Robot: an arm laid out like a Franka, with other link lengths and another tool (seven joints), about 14 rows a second.
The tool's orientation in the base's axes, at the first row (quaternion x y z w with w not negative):
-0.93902 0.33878 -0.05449 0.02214
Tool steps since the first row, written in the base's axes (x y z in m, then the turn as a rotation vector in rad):
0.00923 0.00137 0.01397 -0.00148 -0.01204 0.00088
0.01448 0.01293 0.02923 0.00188 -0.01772 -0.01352
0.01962 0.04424 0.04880 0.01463 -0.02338 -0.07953
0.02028 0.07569 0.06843 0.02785 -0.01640 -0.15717
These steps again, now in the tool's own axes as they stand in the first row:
0.00740 -0.00800 -0.01278 0.00663 0.01013 -0.00110
0.00537 -0.02142 -0.02727 0.01157 0.01350 0.01356
-0.00899 -0.05031 -0.04595 0.01917 0.01496 0.08059
-0.02686 -0.07647 -0.06522 0.01804 0.00731 0.15927

